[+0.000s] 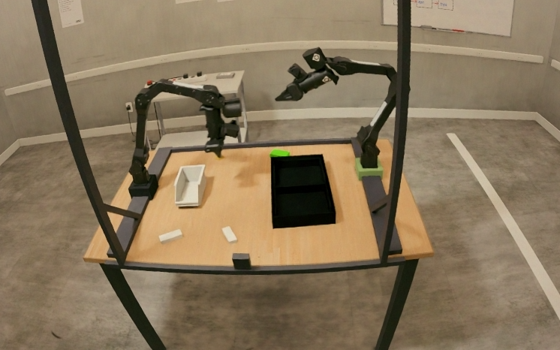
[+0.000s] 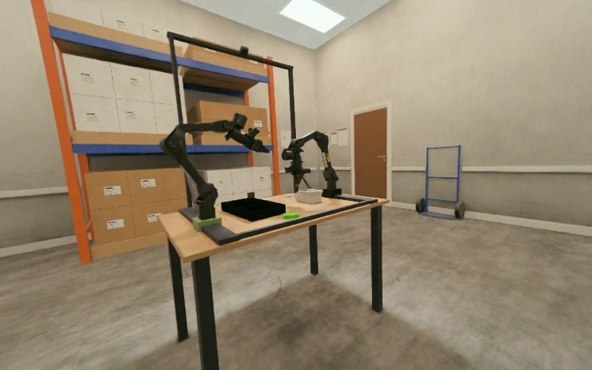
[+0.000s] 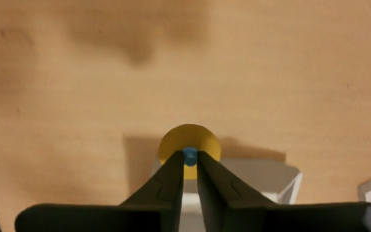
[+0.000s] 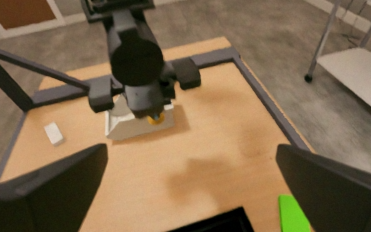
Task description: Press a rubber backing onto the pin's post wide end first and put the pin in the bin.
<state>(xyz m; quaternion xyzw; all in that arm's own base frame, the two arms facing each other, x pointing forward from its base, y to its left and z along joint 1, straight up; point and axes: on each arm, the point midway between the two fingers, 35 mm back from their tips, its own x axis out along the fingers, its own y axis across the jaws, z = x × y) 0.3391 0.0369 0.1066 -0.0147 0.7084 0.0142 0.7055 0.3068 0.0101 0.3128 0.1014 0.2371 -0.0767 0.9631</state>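
The white bin is 4 cm behind my left hand, 12 cm to the left of it and 13 cm below it. From my left hand the other things lie so: round pin (3 cm below); then black tray (9 cm behind, 29 cm to the right, 15 cm below).
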